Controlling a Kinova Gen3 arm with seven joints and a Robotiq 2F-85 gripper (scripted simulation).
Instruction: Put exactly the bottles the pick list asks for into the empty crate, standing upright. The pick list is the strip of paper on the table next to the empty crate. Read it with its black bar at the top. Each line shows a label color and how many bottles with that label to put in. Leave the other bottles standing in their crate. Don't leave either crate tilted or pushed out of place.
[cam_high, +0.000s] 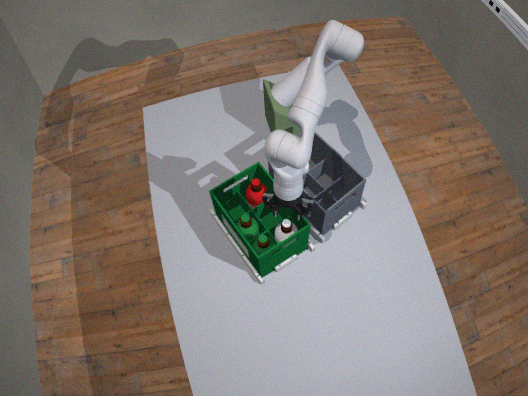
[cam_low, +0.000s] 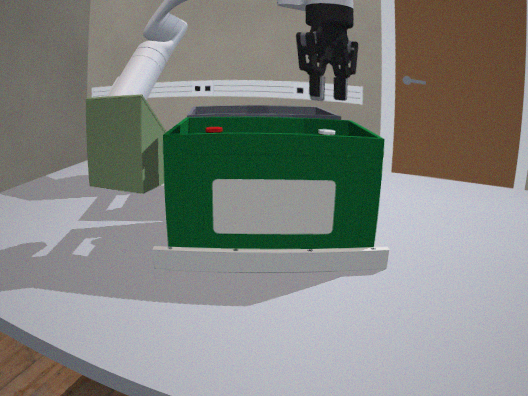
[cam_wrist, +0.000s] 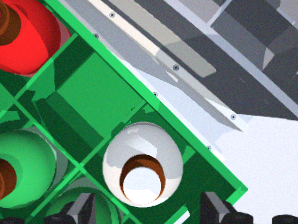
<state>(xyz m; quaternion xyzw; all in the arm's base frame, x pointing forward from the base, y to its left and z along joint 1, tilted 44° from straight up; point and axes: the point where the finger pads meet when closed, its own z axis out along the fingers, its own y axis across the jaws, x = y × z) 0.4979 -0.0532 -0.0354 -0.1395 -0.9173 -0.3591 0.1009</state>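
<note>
My gripper is now 14 cm above the white-label bottle. The rest, counted from my hand: grey crate (17 cm behind, 14 cm below, 13 cm to the left); then green crate (14 cm below, 8 cm to the right, 6 cm behind); then red-label bottle (16 cm behind, 14 cm below, 7 cm to the right).
</note>
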